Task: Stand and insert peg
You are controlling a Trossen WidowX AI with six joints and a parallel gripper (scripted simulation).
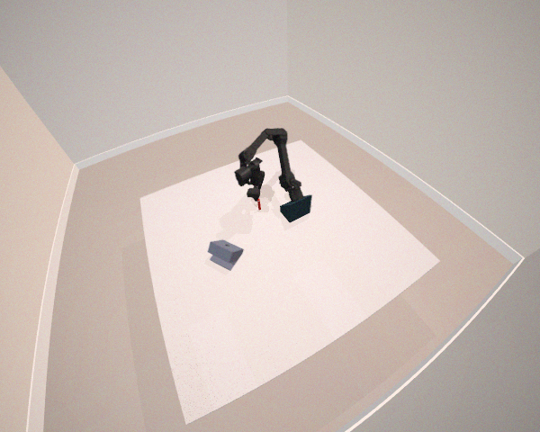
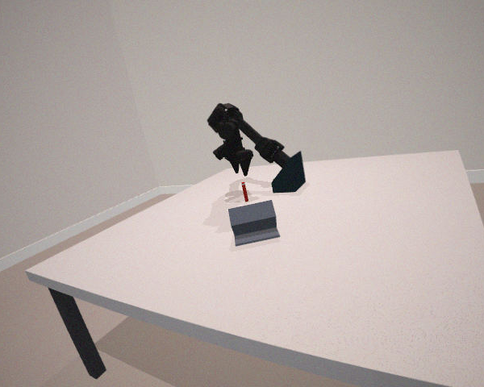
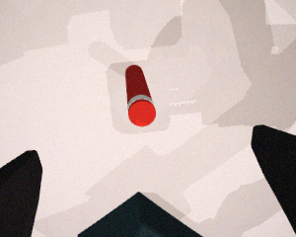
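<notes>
The red peg lies 6 cm below my gripper tip. Round my gripper tip: grey sloped panel (30 cm ahead, 15 cm to the left, 7 cm below).
</notes>
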